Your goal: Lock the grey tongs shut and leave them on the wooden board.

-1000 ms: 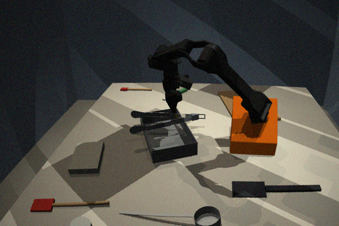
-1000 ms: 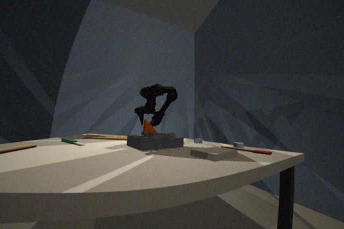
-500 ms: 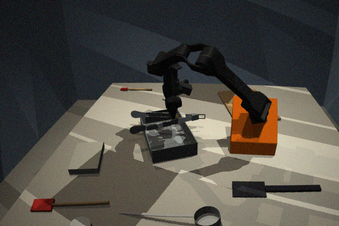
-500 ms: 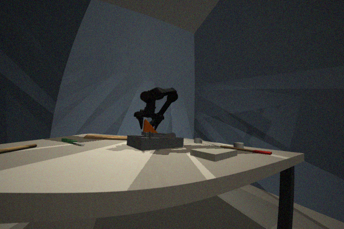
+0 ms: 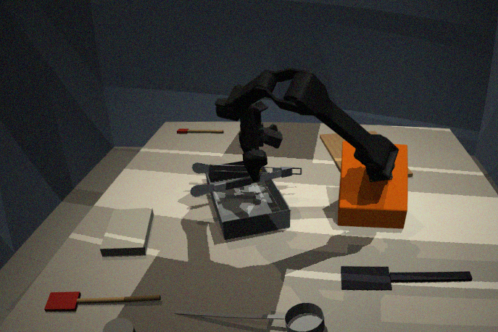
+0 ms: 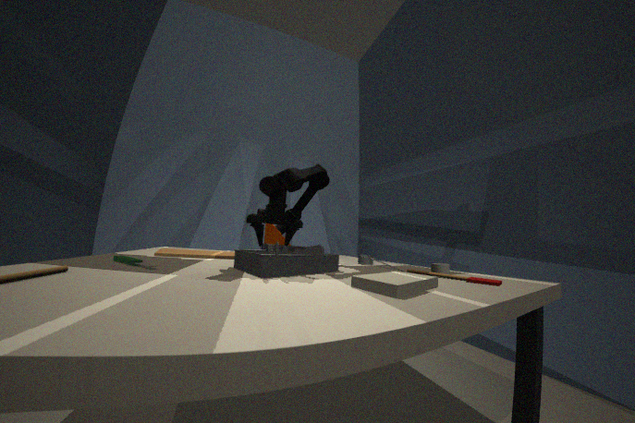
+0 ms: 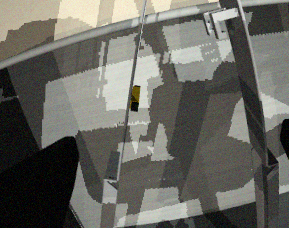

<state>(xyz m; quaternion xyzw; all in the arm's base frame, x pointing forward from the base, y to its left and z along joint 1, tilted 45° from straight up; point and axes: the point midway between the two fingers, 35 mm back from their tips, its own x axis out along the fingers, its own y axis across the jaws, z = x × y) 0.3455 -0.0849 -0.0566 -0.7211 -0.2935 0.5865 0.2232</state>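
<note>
The yellow mark is 20 mm to the right of my gripper tip and 20 mm behind it. Round my gripper tip: green-handled tool 390 mm to the right, 70 mm below, 20 mm ahead; slab 330 mm ahead, 210 mm to the left, 60 mm below; grey roasting tin 50 mm to the left, 40 mm below, 30 mm ahead.
</note>
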